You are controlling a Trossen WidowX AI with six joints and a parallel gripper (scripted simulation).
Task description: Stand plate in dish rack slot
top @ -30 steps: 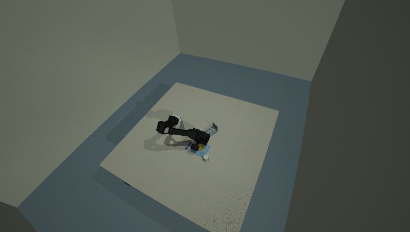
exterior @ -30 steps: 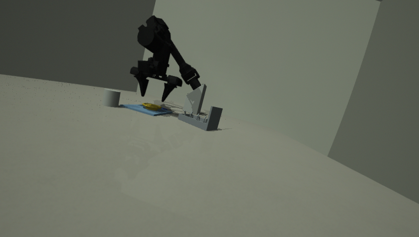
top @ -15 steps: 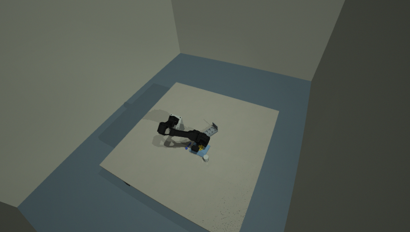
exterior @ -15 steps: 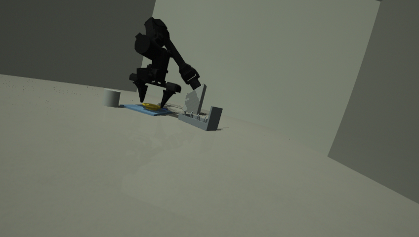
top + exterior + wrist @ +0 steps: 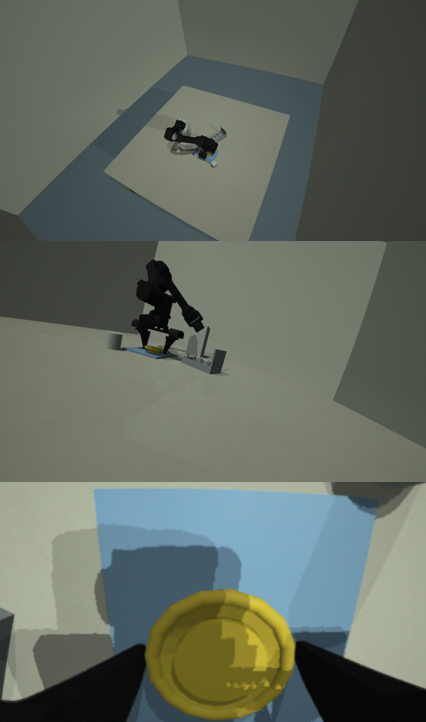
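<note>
My gripper tip is 1 cm to the left of the blue mat and 1 cm above it. Also, from my gripper tip: yellow plate: 1 cm above; then white cup: 12 cm ahead, 7 cm to the right, 2 cm above; then blue spoon: 10 cm behind, 5 cm to the right.
</note>
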